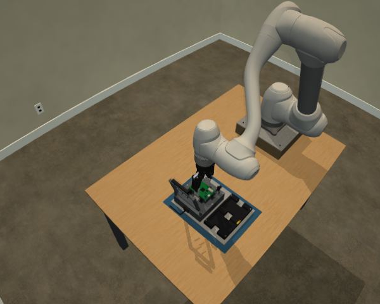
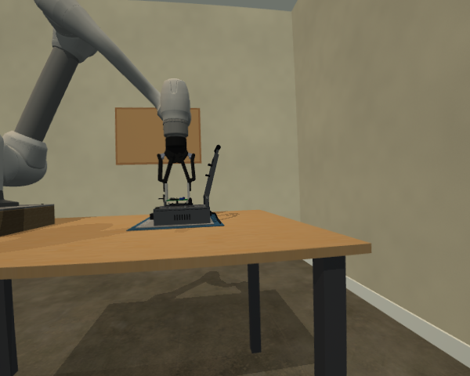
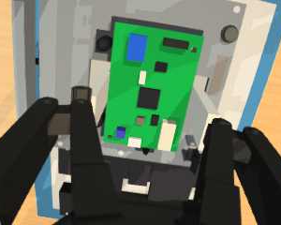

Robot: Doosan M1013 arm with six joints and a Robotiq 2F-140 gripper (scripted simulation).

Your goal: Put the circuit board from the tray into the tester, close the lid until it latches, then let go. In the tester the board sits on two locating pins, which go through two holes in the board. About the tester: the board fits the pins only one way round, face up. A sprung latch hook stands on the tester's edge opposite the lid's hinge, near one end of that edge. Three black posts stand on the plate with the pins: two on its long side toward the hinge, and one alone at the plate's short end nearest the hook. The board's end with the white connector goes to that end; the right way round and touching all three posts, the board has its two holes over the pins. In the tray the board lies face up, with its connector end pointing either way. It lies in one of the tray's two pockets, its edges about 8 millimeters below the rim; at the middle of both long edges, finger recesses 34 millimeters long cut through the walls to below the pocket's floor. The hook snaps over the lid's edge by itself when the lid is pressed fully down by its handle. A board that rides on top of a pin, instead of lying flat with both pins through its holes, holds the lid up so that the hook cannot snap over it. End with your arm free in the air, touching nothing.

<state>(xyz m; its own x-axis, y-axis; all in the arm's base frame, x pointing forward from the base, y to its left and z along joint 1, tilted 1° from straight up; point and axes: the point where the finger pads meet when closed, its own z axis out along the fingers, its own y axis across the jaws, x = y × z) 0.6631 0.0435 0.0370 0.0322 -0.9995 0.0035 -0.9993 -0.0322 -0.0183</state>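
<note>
Right now my hand is 2 cm above the green circuit board. The rest, counted from my hand: tester 4 cm to the left, 3 cm ahead, 1 cm above; latch hook 6 cm to the left, 6 cm behind, 2 cm below; tester lid 13 cm ahead, 8 cm above.
</note>
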